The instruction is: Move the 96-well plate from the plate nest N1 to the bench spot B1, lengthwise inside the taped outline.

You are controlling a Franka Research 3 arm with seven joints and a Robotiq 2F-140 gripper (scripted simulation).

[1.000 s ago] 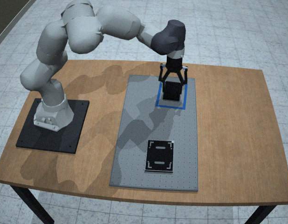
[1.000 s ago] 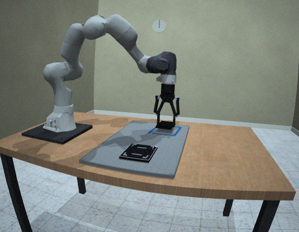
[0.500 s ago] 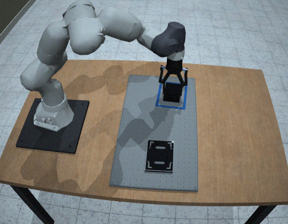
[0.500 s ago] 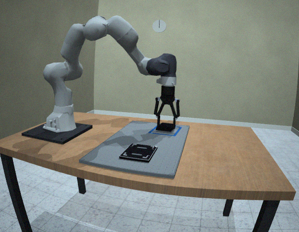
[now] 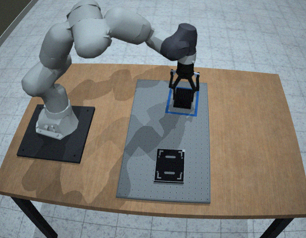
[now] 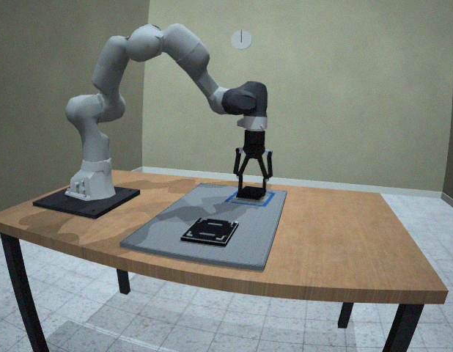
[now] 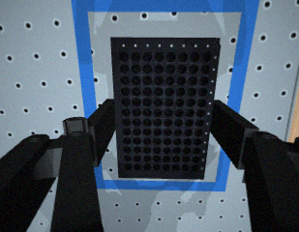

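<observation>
Right now my hand is 20 mm above the black 96-well plate. Also, from my hand: black plate nest N1 (390 mm to the right, 40 mm behind, 30 mm below).
</observation>
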